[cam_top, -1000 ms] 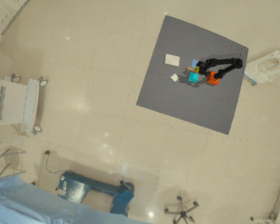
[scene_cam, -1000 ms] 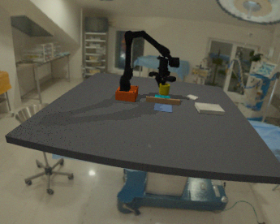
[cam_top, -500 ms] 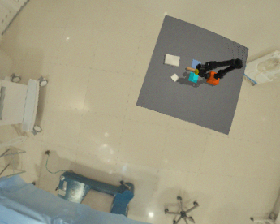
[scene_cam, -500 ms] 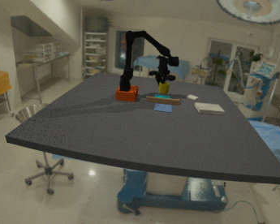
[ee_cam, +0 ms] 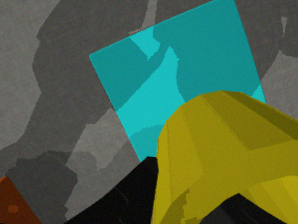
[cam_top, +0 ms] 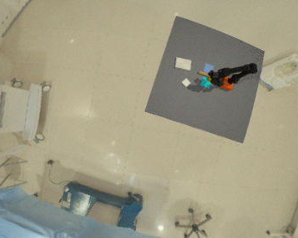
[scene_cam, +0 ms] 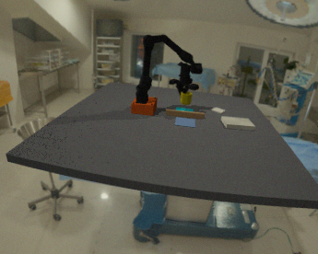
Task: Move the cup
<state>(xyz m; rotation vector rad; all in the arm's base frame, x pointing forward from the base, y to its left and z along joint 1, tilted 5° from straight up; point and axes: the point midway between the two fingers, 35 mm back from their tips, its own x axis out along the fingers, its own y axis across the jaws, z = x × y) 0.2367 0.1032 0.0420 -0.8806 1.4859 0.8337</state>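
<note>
Now: gripper tip 10 cm above the cyan pad and 2 cm short of it. From my gripper tip the other things lie so: yellow cup 2 cm to the right, 2 cm ahead; then green marble 3 cm to the right, 2 cm below, 2 cm ahead; then wooden bar 9 cm below, 8 cm to the right, 3 cm ahead.
</note>
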